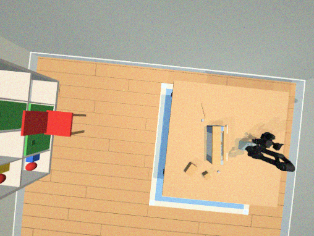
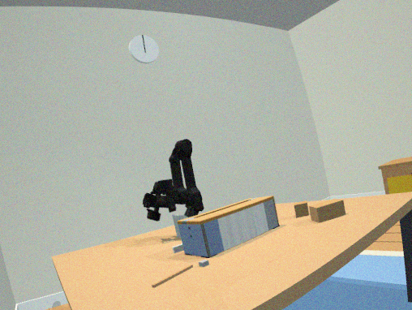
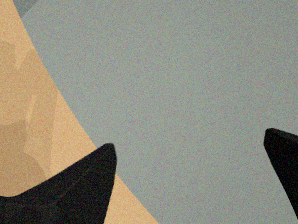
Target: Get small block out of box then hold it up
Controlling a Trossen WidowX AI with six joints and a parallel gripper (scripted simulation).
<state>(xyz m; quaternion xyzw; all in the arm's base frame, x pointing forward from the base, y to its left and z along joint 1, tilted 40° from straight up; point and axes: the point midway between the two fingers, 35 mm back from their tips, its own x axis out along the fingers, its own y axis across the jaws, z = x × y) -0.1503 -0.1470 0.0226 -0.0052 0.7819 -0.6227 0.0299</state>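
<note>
The long box lies 490 mm ahead of my gripper tip, 140 mm below it and 80 mm to the left of it. The rest, counted from my gripper tip: thin stick (650 mm ahead, 270 mm to the right, 190 mm below).
</note>
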